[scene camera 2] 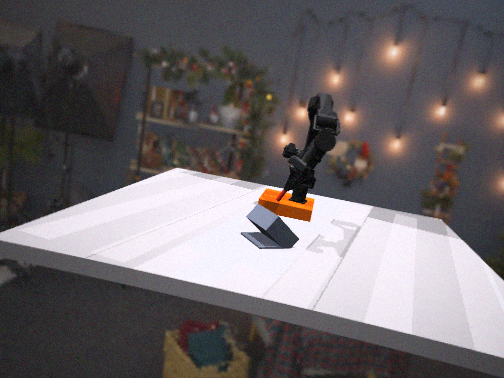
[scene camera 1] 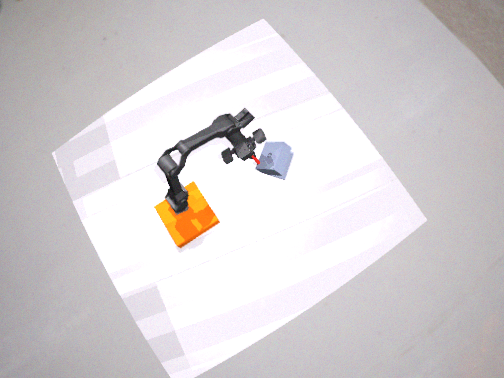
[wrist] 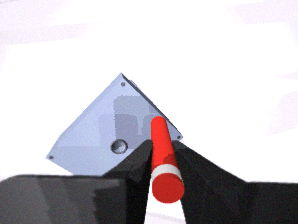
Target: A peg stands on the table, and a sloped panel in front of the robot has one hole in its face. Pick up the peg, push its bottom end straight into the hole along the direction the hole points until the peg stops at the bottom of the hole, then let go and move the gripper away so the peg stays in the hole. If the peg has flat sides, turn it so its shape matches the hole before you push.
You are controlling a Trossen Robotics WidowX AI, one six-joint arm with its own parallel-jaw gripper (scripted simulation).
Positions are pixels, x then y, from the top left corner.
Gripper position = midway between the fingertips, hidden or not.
Scene:
gripper: scene camera 2 285,190; scene camera 1 253,157; wrist 161,146
same spot on sloped panel: (scene camera 1: 280,150) = (wrist: 71,134)

